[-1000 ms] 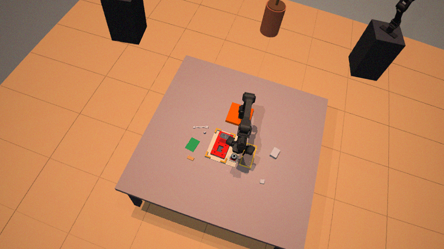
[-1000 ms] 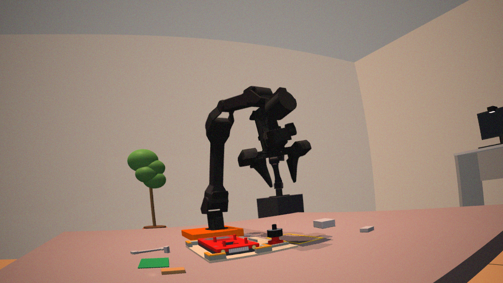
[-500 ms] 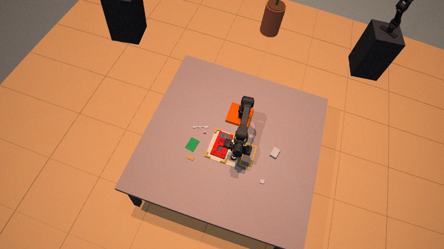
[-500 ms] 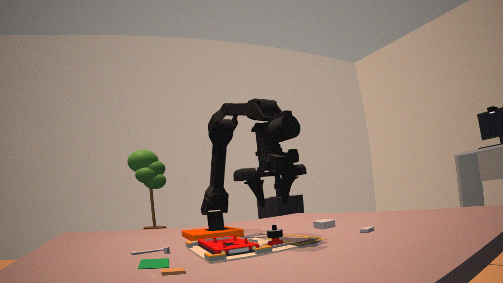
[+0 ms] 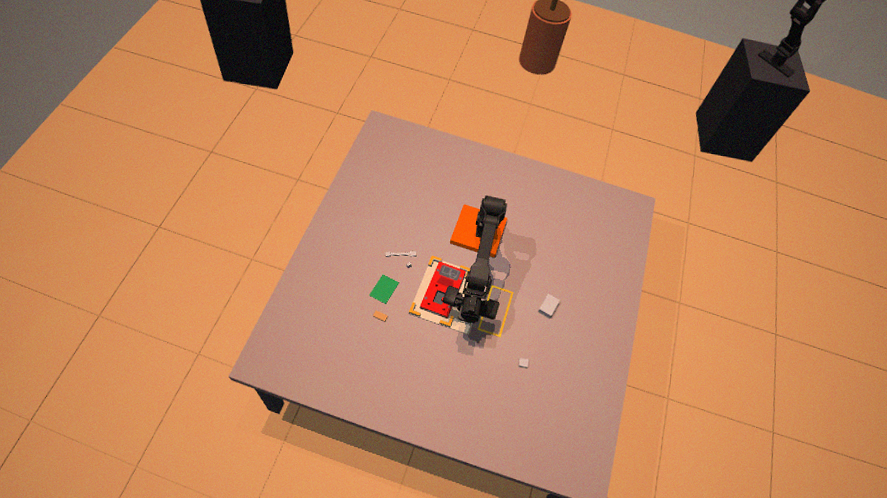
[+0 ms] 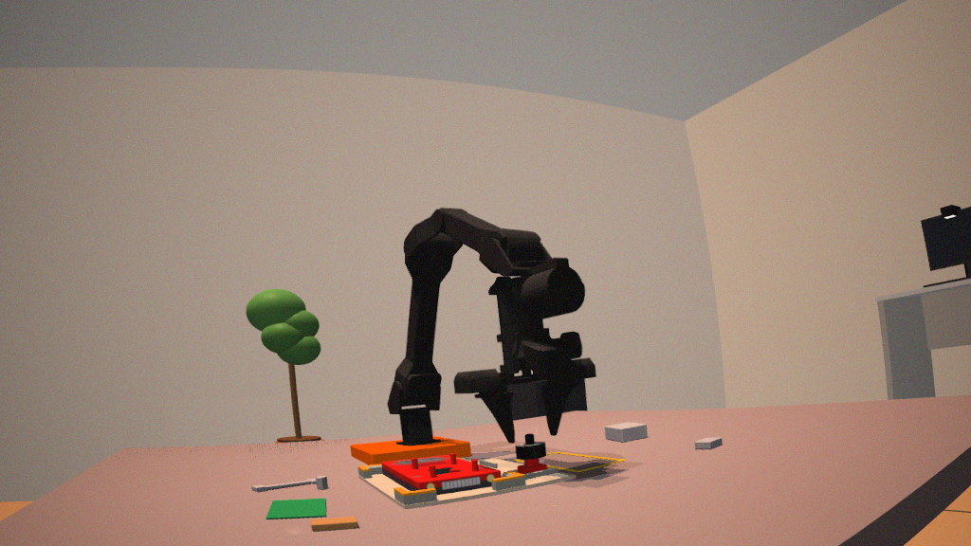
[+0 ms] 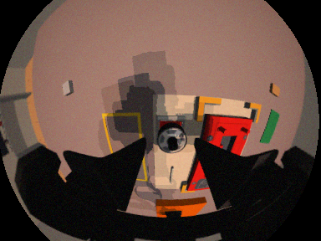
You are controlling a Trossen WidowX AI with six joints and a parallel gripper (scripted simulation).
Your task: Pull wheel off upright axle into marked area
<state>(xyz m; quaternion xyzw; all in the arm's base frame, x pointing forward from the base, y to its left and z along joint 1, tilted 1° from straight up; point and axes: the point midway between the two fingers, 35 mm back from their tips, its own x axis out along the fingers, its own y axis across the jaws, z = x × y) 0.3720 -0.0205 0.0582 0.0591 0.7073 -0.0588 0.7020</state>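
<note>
Now: the wheel 2 cm below my gripper tip. From my gripper tip the other things lie so: grey cube (22 cm to the left, 13 cm ahead, 5 cm below); green card (31 cm to the right, 6 cm behind, 5 cm below); orange block (30 cm to the right, 5 cm below, 5 cm ahead).
</note>
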